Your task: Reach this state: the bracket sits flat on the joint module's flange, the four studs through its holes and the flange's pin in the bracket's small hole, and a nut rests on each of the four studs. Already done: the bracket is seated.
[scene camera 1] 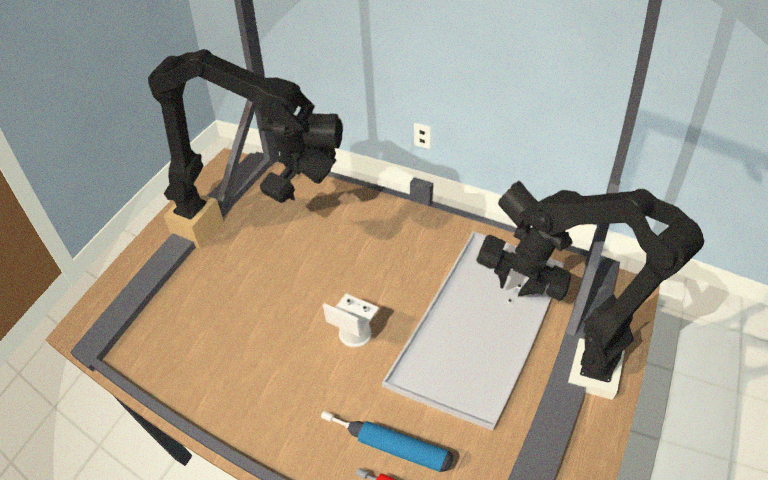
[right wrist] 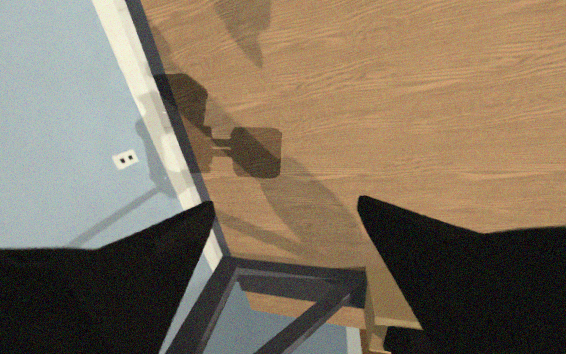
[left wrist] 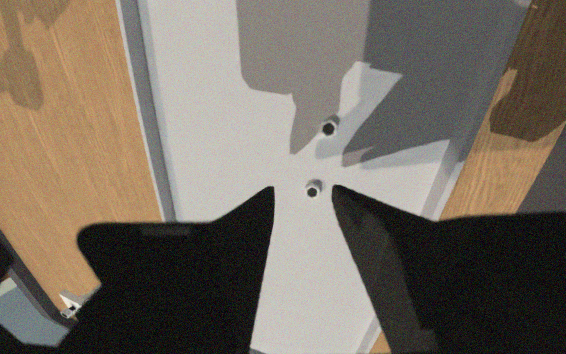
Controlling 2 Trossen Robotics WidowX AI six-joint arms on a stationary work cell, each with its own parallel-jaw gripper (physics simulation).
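Places are measured from the left arm's base along level axes (x right, y ahead, z up), in metres.
Pixels of known places: left gripper, fingertip midpoint: (scene camera 1: 510, 290) (left wrist: 303, 192); right gripper, fingertip midpoint: (scene camera 1: 304, 183) (right wrist: 286, 205); left arm's base, link origin: (scene camera 1: 597, 365); right arm's base, link origin: (scene camera 1: 189, 207) (right wrist: 411, 341).
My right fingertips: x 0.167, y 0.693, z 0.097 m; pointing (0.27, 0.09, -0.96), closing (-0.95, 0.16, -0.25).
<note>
Ahead of a thing's pixels: the offset from my right fingertips to its middle. "*": to the spot under its first point.
The white bracket @[dx -0.236, dy -0.221, dz -0.041 m] (scene camera 1: 341, 318) sits on the white joint module @[dx -0.236, dy -0.221, dz -0.086 m] (scene camera 1: 355, 339) left of the tray. Two small dark spots show on its top face, like nuts on studs; the other studs are hidden by the upright plate or too small to tell. Two nuts lie on the tray, one nearer nut @[dx -0.059, dy -0.481, dz -0.117 m] (scene camera 1: 509, 300) (left wrist: 312, 191) and one farther nut @[dx -0.014, dy -0.489, dz -0.117 m] (left wrist: 328, 128). My left gripper (scene camera 1: 512, 290) (left wrist: 303, 192) is partly open and empty above the tray, the nearer nut showing between its fingertips in the left wrist view. My right gripper (scene camera 1: 305, 186) (right wrist: 286, 205) is wide open and empty, high over the back left of the table.
The grey tray @[dx -0.126, dy -0.444, dz -0.115 m] (scene camera 1: 453, 356) (left wrist: 205, 125) has a low raised rim. A blue-handled tool @[dx -0.433, dy -0.370, dz -0.104 m] (scene camera 1: 403, 446) lies in front of it, with a red tool @[* dx -0.503, dy -0.400, dz -0.092 m] (scene camera 1: 385, 477) partly in view at the bottom edge. Dark frame posts stand near both arm bases.
</note>
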